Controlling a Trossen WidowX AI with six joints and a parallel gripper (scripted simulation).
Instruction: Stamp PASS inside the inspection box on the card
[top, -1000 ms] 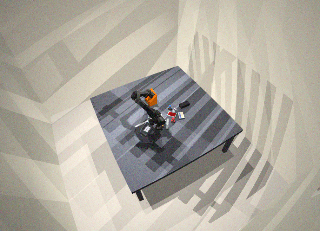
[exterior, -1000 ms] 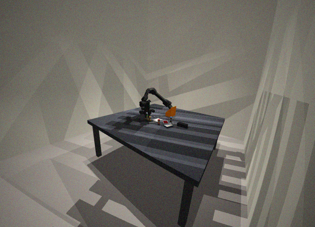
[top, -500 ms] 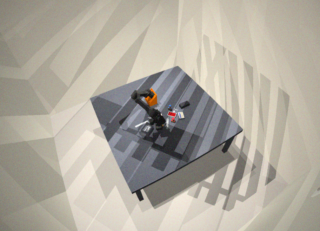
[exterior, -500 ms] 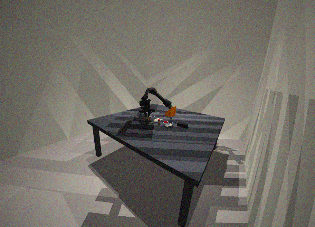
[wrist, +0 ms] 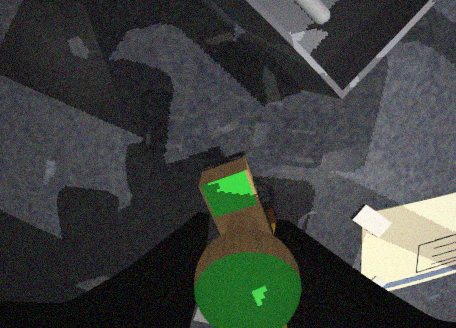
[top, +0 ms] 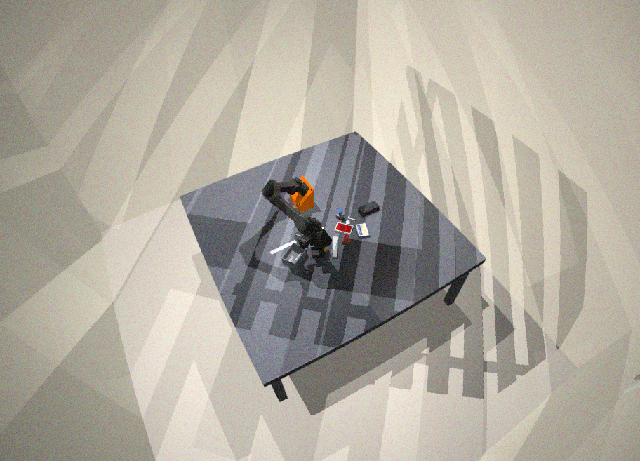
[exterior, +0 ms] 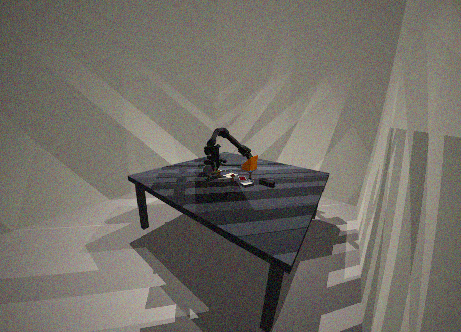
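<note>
My gripper tip is now 40 mm to the right of the yellow-topped stamp and 30 mm above it. Round my gripper tip: grey bar 110 mm to the left, 40 mm below; then green-topped PASS stamp right at my gripper tip; then grey tray 100 mm to the right, 50 mm behind, 30 mm below.
</note>
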